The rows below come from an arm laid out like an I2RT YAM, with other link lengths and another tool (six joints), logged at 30 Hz.
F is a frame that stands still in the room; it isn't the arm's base.
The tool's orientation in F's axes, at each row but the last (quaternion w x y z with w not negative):
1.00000, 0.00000, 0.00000, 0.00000
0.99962, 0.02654, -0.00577, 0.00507
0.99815, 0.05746, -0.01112, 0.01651
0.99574, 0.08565, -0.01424, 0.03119
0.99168, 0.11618, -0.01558, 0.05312
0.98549, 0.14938, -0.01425, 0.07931
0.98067, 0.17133, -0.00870, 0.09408
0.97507, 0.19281, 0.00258, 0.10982
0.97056, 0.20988, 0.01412, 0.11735
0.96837, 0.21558, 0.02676, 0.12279
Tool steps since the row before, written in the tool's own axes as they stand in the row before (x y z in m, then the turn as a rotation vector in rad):
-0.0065, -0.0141, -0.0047, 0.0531, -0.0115, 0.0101
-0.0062, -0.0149, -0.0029, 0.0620, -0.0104, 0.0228
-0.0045, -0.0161, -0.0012, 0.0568, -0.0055, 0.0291
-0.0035, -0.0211, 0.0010, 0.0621, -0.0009, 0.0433
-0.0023, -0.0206, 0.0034, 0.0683, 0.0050, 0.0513
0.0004, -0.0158, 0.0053, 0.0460, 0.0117, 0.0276
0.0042, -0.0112, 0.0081, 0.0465, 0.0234, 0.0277
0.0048, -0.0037, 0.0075, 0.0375, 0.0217, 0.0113
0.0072, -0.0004, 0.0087, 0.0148, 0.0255, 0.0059
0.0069, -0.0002, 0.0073, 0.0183, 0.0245, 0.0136
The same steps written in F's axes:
-0.0065, -0.0141, -0.0047, 0.0531, -0.0115, 0.0101
-0.0060, -0.0148, -0.0038, 0.0618, -0.0110, 0.0229
-0.0039, -0.0160, -0.0031, 0.0564, -0.0070, 0.0296
-0.0022, -0.0211, -0.0027, 0.0610, -0.0046, 0.0446
-0.0001, -0.0210, -0.0015, 0.0664, -0.0001, 0.0540
0.0029, -0.0164, 0.0005, 0.0434, 0.0098, 0.0322
0.0063, -0.0123, 0.0041, 0.0417, 0.0207, 0.0362
0.0058, -0.0051, 0.0057, 0.0325, 0.0234, 0.0200
0.0078, -0.0022, 0.0079, 0.0092, 0.0236, 0.0162
0.0075, -0.0015, 0.0065, 0.0136, 0.0205, 0.0227

